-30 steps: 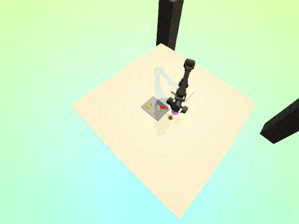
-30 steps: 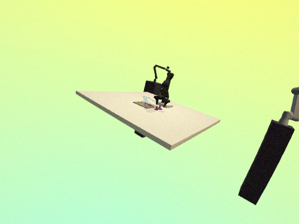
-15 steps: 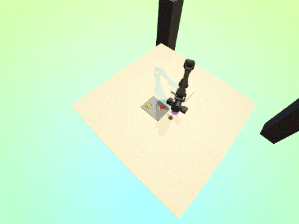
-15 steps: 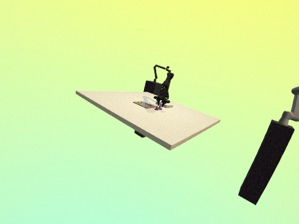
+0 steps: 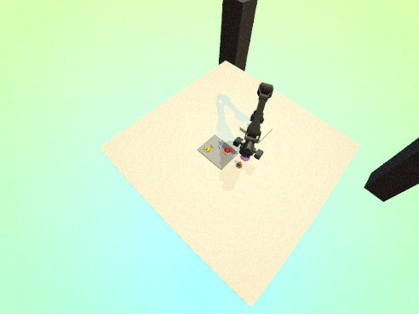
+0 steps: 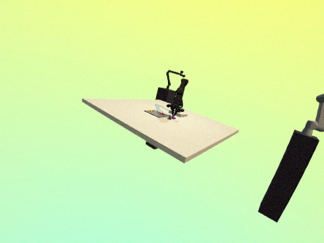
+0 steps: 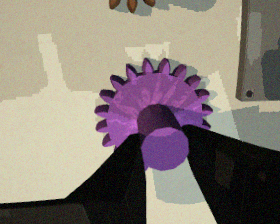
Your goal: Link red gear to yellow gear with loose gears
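The red gear lies 110 mm to the right of my gripper tip, 50 mm ahead of it and 10 mm below it. Round my gripper tip: yellow gear (210 mm to the right, 130 mm ahead, 10 mm below); then purple gear (10 mm below); then brown gear (80 mm ahead, 10 mm to the left, 10 mm below).
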